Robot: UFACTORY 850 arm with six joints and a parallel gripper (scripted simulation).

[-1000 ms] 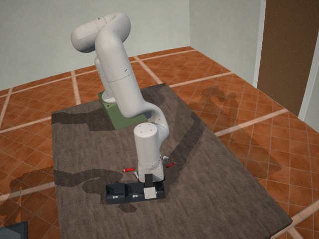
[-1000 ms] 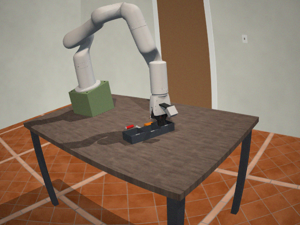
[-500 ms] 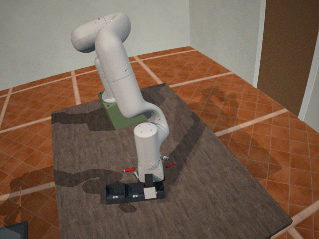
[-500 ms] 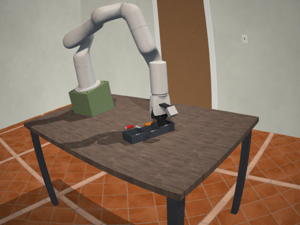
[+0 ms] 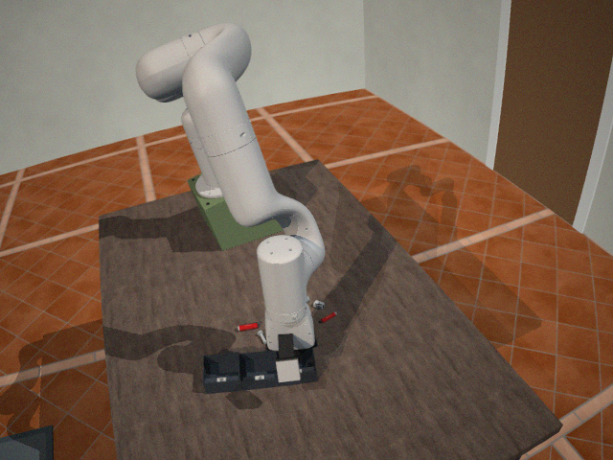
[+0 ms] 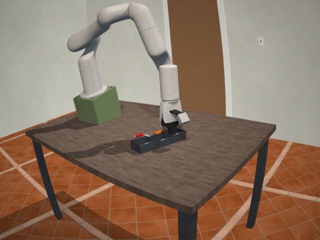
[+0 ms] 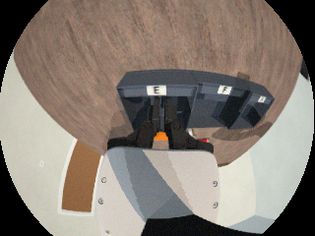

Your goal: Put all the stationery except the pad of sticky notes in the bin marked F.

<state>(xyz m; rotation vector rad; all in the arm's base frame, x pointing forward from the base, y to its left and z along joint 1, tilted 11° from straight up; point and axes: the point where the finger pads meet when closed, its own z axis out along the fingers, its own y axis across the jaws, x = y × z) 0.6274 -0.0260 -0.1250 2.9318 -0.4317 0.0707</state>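
Now: the grey clip-like piece 170 mm behind my hand, 130 mm to the left of it and 30 mm below it. Also, from my hand: silver bolt (120 mm behind, 40 mm to the right, 30 mm below); orange sticky-note pad (100 mm behind, 30 mm to the left, 30 mm below); dark three-compartment bin (80 mm to the right, 20 mm below, 10 mm behind).
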